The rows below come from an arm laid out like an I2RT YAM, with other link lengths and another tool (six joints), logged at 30 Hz.
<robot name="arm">
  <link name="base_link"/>
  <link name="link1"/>
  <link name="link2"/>
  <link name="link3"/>
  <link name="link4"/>
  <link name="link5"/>
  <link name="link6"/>
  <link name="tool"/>
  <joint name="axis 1" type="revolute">
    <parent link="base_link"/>
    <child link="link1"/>
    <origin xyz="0 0 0.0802" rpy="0 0 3.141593"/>
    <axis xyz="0 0 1"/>
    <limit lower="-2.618" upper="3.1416"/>
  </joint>
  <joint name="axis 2" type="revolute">
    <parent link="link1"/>
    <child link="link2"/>
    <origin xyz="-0.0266 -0.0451 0.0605" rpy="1.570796 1.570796 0"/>
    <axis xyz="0 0 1"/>
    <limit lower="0" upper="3.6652"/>
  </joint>
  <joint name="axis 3" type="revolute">
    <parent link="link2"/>
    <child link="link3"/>
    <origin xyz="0 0.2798 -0.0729" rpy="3.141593 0 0"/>
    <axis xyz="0 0 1"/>
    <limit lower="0" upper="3.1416"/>
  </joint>
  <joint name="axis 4" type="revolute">
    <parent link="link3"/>
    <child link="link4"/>
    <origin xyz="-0.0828 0.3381 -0.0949" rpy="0 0 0"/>
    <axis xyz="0 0 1"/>
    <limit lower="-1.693" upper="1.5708"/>
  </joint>
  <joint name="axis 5" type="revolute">
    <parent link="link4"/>
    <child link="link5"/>
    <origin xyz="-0.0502 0.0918 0.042" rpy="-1.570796 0 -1.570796"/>
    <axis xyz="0 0 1"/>
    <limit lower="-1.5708" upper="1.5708"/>
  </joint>
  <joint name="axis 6" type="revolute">
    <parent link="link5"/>
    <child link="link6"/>
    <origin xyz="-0.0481 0 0.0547" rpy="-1.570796 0 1.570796"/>
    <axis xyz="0 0 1"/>
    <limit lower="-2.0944" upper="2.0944"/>
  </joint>
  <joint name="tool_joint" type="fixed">
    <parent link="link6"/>
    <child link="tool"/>
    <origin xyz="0.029 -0.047 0.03" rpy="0.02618 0 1.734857"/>
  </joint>
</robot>
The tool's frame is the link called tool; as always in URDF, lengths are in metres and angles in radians.
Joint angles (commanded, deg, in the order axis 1, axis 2, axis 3, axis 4, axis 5, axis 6), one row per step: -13.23, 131.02, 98.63, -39.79, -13.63, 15.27; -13.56, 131.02, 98.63, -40.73, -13.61, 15.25; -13.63, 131.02, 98.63, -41.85, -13.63, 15.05; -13.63, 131.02, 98.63, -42.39, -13.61, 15.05; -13.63, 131.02, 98.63, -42.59, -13.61, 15.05; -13.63, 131.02, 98.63, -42.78, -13.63, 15.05; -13.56, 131.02, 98.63, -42.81, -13.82, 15.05; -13.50, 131.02, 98.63, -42.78, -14.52, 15.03; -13.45, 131.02, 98.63, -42.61, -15.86, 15.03; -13.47, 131.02, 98.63, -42.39, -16.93, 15.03; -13.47, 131.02, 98.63, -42.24, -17.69, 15.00; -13.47, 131.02, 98.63, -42.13, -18.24, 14.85; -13.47, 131.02, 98.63, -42.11, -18.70, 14.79; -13.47, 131.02, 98.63, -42.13, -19.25, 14.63; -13.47, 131.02, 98.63, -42.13, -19.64, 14.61; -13.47, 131.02, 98.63, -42.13, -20.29, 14.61; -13.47, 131.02, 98.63, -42.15, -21.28, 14.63; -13.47, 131.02, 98.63, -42.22, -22.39, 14.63; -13.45, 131.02, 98.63, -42.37, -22.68, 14.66
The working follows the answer.
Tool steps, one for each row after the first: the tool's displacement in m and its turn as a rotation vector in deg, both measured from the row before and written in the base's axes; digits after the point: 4 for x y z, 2 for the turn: -0.0029, -0.0026, -0.0001, 0.19, 0.92, -0.32; -0.0033, 0.0000, -0.0001, 0.22, 1.05, 0.12; -0.0015, 0.0003, 0.0000, 0.11, 0.53, -0.01; -0.0006, 0.0001, 0.0000, 0.05, 0.19, 0.00; -0.0005, 0.0002, 0.0000, 0.06, 0.18, 0.01; 0.0000, 0.0009, 0.0002, 0.19, -0.01, 0.12; 0.0001, 0.0014, 0.0007, 0.64, -0.19, 0.26; 0.0005, 0.0019, 0.0013, 1.22, -0.47, 0.39; 0.0006, 0.0009, 0.0011, 0.95, -0.45, 0.26; 0.0004, 0.0007, 0.0008, 0.67, -0.32, 0.23; 0.0002, 0.0005, 0.0005, 0.44, -0.27, 0.28; 0.0000, 0.0005, 0.0005, 0.41, -0.14, 0.18; -0.0002, 0.0005, 0.0005, 0.47, -0.15, 0.29; 0.0000, 0.0004, 0.0004, 0.36, -0.09, 0.12; 0.0000, 0.0007, 0.0007, 0.61, -0.15, 0.17; -0.0001, 0.0011, 0.0011, 0.94, -0.20, 0.25; -0.0003, 0.0012, 0.0012, 1.06, -0.18, 0.30; -0.0004, 0.0006, 0.0003, 0.32, 0.09, 0.07
Tool pose at each row, in the base's axes (x y z in m, rotation vector in deg; rounded; the steps above come from the unrounded poses): 0.5527, -0.0450, 0.0771, -153.91, 49.43, -23.99; 0.5498, -0.0475, 0.0770, -154.02, 50.12, -22.76; 0.5465, -0.0475, 0.0768, -154.31, 50.24, -21.23; 0.5450, -0.0472, 0.0768, -154.43, 50.39, -20.48; 0.5444, -0.0471, 0.0768, -154.46, 50.44, -20.20; 0.5439, -0.0469, 0.0768, -154.48, 50.48, -19.93; 0.5439, -0.0460, 0.0770, -154.35, 50.30, -19.82; 0.5440, -0.0446, 0.0777, -153.77, 49.85, -19.68; 0.5445, -0.0427, 0.0790, -152.60, 49.11, -19.56; 0.5451, -0.0418, 0.0801, -151.64, 48.58, -19.60; 0.5455, -0.0411, 0.0809, -150.97, 48.14, -19.61; 0.5456, -0.0406, 0.0814, -150.56, 47.65, -19.66; 0.5456, -0.0401, 0.0819, -150.19, 47.35, -19.58; 0.5454, -0.0396, 0.0824, -149.80, 46.90, -19.46; 0.5454, -0.0392, 0.0828, -149.47, 46.69, -19.37; 0.5454, -0.0385, 0.0835, -148.91, 46.39, -19.20; 0.5453, -0.0374, 0.0846, -148.04, 45.97, -18.93; 0.5450, -0.0362, 0.0858, -147.09, 45.48, -18.56; 0.5446, -0.0356, 0.0862, -146.85, 45.41, -18.27

